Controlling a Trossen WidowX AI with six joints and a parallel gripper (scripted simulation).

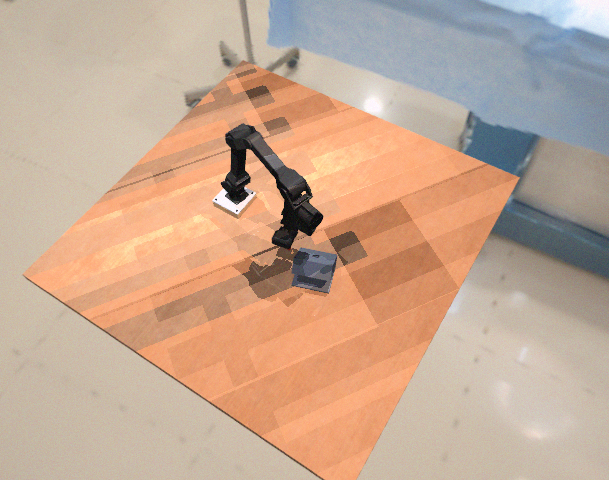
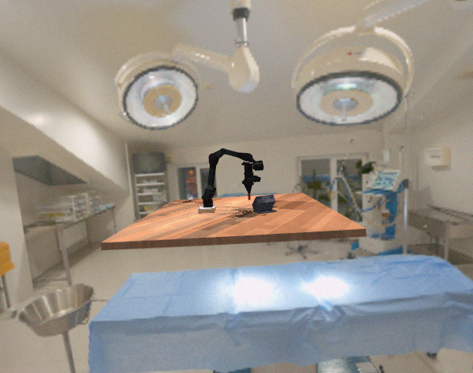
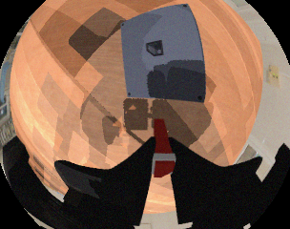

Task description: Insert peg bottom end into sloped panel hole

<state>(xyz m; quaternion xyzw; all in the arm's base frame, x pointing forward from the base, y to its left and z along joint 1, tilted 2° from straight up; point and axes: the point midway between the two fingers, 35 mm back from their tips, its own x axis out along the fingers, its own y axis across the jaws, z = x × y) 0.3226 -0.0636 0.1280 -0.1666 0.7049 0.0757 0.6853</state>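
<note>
My gripper tip is now 9 cm short of the grey sloped panel, 7 cm above it and 2 cm to the right of it. From my gripper tip the other things lie so: red peg (1 cm above).
</note>
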